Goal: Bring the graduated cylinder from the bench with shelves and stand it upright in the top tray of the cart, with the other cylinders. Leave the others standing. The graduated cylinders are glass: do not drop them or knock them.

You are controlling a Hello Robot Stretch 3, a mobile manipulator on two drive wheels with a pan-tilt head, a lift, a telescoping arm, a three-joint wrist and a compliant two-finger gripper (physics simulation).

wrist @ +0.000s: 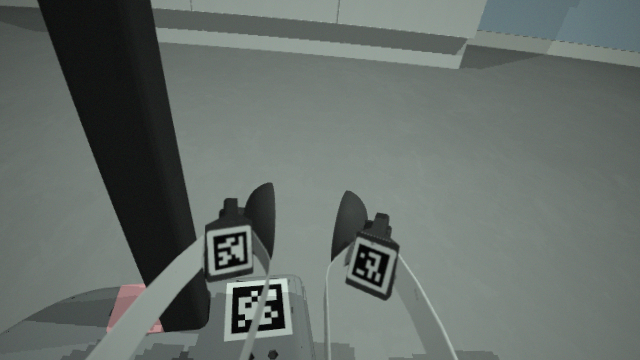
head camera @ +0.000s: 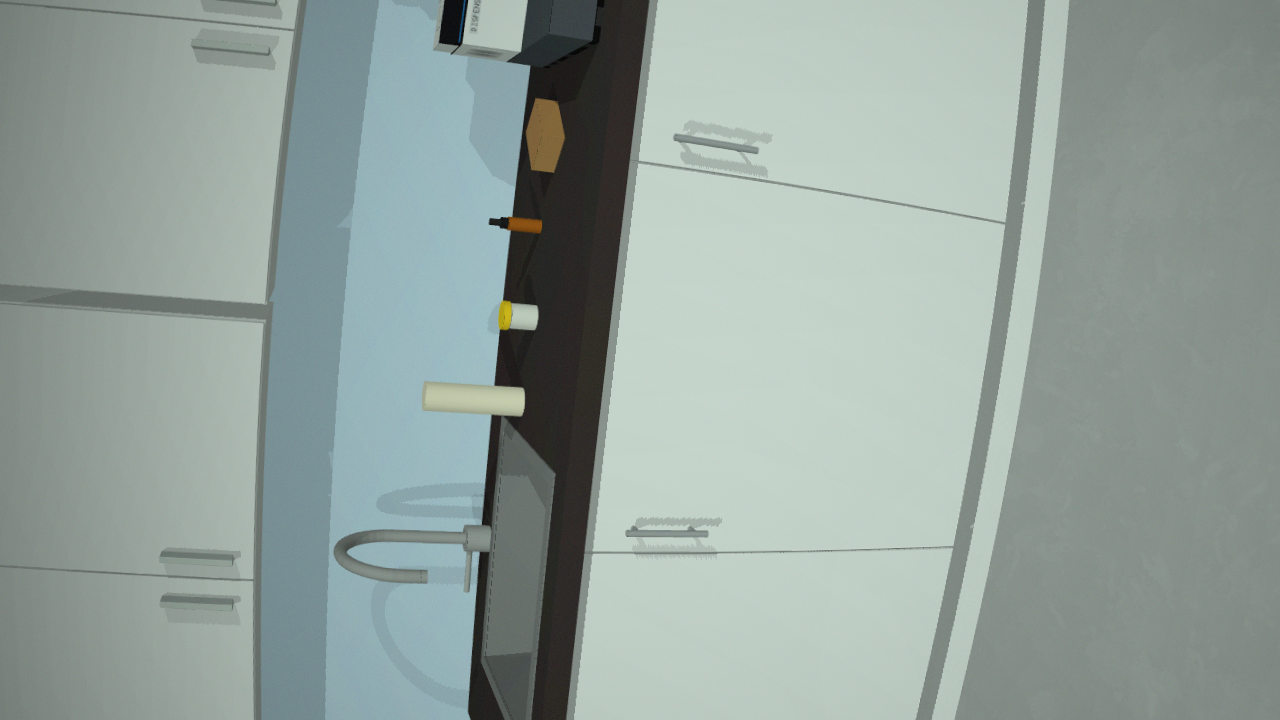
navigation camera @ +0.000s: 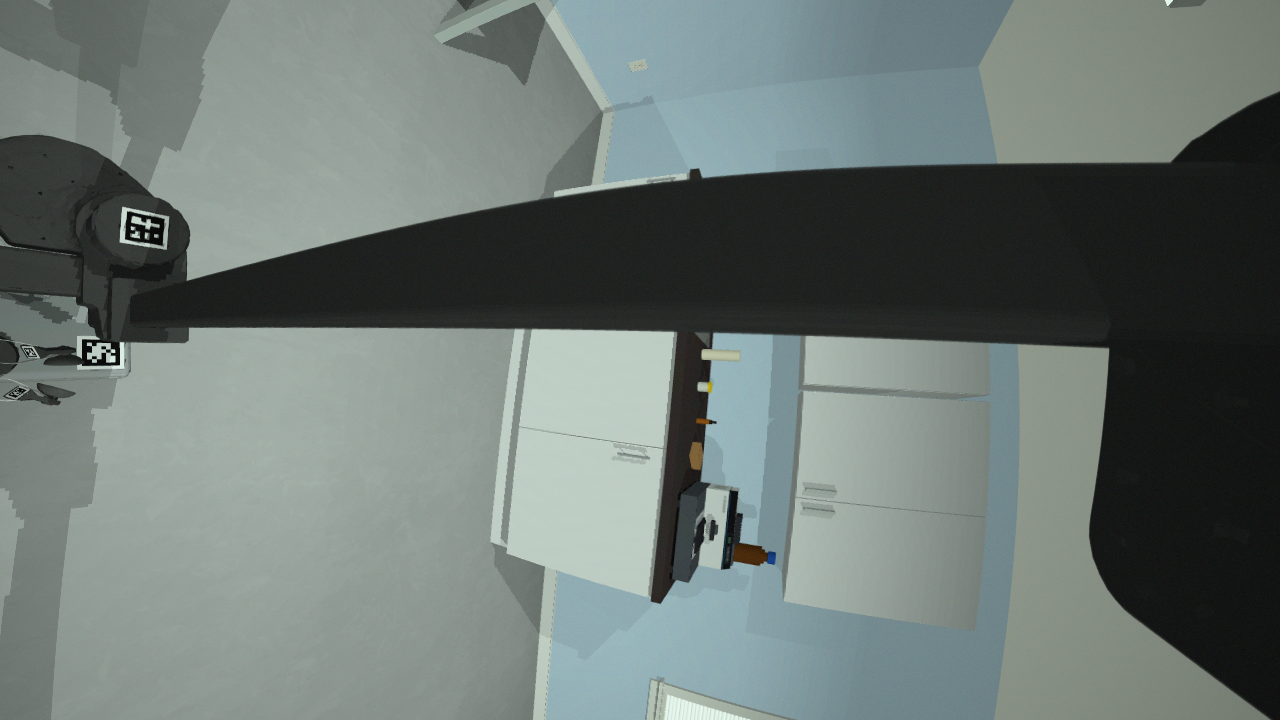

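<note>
My gripper is open, with its two dark fingertips apart and bare floor showing between them in the wrist view. It hangs close to the robot's own body, beside the black mast. The graduated cylinders, the bench with shelves and the cart do not show in any of the three views.
The head and navigation views are turned sideways. A dark counter over white cabinets bears a sink with a tap, a cream cylinder, a yellow-lidded jar, an orange bottle, a tan hexagonal thing and a machine.
</note>
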